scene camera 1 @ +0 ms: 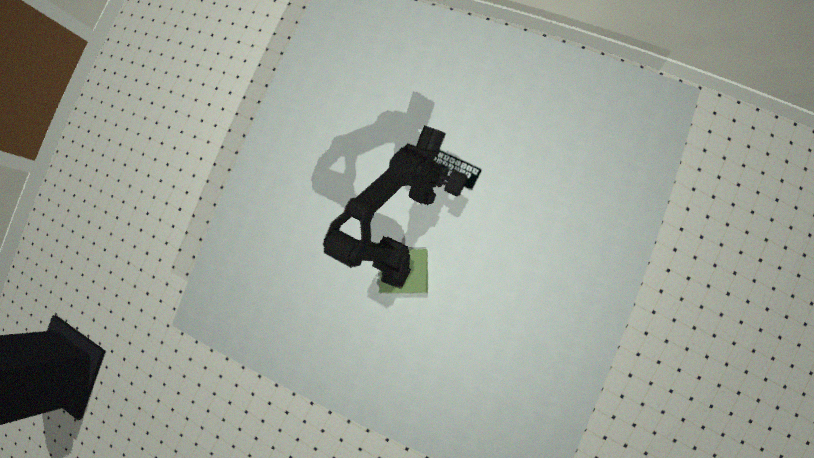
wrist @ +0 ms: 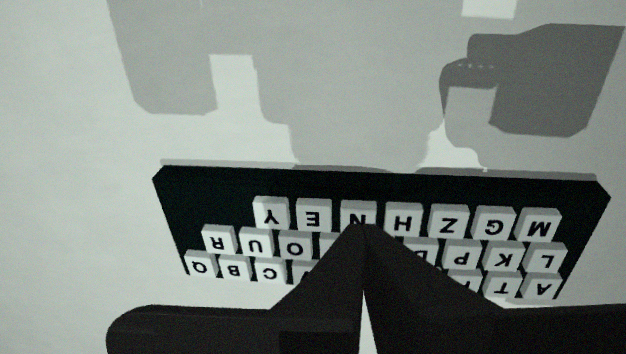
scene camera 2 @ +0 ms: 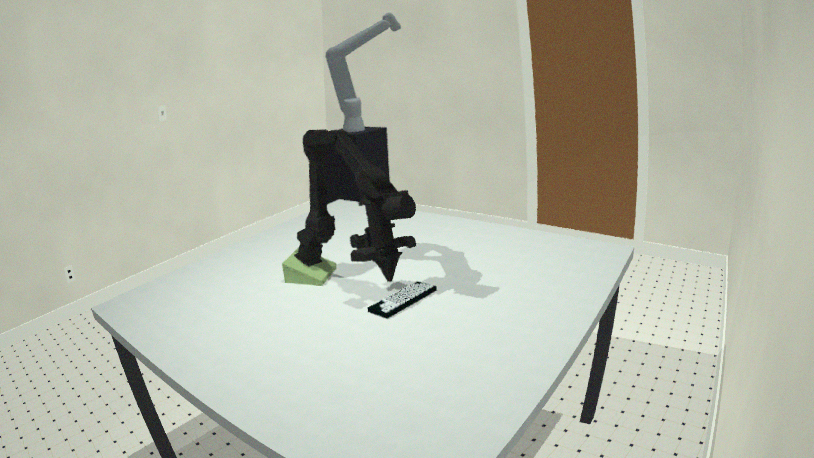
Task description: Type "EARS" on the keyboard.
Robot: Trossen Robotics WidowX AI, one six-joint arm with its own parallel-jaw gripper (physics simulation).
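Pixels of known places: gripper, between the fingertips: [scene camera 1: 440, 174] [wrist: 360, 237] [scene camera 2: 389, 281]; arm's base, origin of its link: [scene camera 1: 396, 275] [scene camera 2: 307, 258].
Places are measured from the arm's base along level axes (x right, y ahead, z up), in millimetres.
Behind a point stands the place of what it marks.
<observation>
A black keyboard [scene camera 1: 474, 178] {x 94, y 344, z -33 mm} [scene camera 2: 377, 310] {x 97, y 343, z -33 mm} [wrist: 210, 187] {x 70, y 317, z -32 mm} with white letter keys lies on the table, its letters upside down in the wrist view. My gripper [scene camera 2: 389, 279] {x 3, y 313, z 3 mm} [wrist: 360, 237] {x 3, y 313, z 3 mm} is shut and empty, its tips pointing down above the keyboard. In the wrist view the tips overlap the lower edge of the N key [wrist: 358, 216] {x 6, y 329, z -27 mm}. The E key [wrist: 312, 216] {x 25, y 329, z -27 mm} is left of N, and the R key [wrist: 217, 241] {x 73, y 345, z -27 mm} is at the left of the middle row. The A key [wrist: 543, 289] {x -80, y 376, z -27 mm} is at the lower right. The fingers hide the S key and several keys around it.
The arm's base stands on a green wedge block [scene camera 1: 419, 273] {x 59, y 31, z -1 mm} [scene camera 2: 301, 274] {x 72, y 44, z -14 mm} on the pale table [scene camera 1: 512, 313] {x 340, y 30, z -45 mm} [scene camera 2: 341, 364] {x 327, y 426, z -45 mm}. A black pedestal [scene camera 1: 45, 370] [scene camera 2: 347, 170] with a grey arm [scene camera 2: 344, 76] on top stands beyond the table. Arm shadows fall around the keyboard.
</observation>
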